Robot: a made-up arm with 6 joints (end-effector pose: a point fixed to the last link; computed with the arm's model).
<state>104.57 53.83 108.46 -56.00 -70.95 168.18</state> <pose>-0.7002 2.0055 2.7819 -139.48 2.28 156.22</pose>
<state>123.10 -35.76 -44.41 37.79 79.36 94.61</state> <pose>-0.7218 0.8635 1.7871 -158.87 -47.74 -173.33</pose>
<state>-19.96 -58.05 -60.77 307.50 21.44 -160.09</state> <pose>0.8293 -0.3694 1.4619 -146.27 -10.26 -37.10</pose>
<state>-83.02 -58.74 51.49 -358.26 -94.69 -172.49</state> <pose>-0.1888 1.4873 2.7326 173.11 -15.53 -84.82</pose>
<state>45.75 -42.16 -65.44 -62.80 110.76 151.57</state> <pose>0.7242 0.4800 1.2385 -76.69 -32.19 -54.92</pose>
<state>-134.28 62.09 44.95 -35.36 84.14 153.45</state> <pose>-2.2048 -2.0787 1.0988 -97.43 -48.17 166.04</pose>
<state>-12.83 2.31 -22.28 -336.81 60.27 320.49</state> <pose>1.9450 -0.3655 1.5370 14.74 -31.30 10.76</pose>
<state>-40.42 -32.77 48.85 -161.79 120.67 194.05</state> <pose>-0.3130 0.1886 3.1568 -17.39 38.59 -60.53</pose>
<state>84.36 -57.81 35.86 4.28 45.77 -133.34</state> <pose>-0.1522 -1.4209 2.9989 -47.02 -40.57 -99.68</pose>
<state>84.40 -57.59 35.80 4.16 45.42 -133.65</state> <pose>-0.1496 -1.4091 3.0066 -46.68 -41.20 -99.54</pose>
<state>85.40 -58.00 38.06 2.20 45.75 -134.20</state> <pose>-0.1266 -1.4981 2.9725 -46.10 -38.19 -96.61</pose>
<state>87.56 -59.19 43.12 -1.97 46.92 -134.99</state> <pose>-0.0670 -1.7016 2.8718 -44.52 -30.78 -90.77</pose>
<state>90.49 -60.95 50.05 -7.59 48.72 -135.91</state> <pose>0.0387 -1.9622 2.6963 -41.19 -20.42 -83.43</pose>
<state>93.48 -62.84 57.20 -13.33 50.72 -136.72</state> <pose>0.1731 -2.1972 2.4755 -36.55 -9.85 -76.08</pose>
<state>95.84 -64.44 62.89 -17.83 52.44 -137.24</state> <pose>0.2949 -2.3557 2.2720 -32.06 -1.55 -70.11</pose>
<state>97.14 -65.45 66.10 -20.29 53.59 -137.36</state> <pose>0.3671 -2.4343 2.1437 -29.32 3.24 -66.63</pose>
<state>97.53 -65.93 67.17 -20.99 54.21 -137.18</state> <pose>0.3902 -2.4622 2.0921 -28.59 5.19 -65.51</pose>
